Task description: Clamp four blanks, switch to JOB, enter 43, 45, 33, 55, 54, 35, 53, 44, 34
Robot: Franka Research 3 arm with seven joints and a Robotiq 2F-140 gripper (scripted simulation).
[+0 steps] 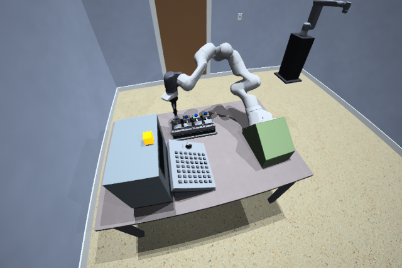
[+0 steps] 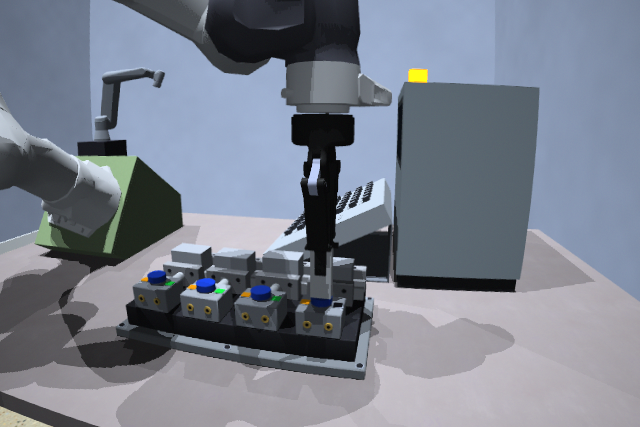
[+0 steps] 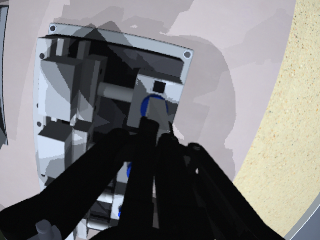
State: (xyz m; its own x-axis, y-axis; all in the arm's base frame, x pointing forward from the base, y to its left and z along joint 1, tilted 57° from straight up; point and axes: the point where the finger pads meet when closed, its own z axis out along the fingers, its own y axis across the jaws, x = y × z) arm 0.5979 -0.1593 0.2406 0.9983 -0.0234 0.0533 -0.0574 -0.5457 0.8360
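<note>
My hand is 320 mm to the right of the selector knob, 40 mm past it and 10 mm above it. The rest, counted from my hand: keypad: 430 mm to the left, 60 mm below, 10 mm behind; then key: 450 mm to the left, 70 mm behind, 40 mm below.
</note>
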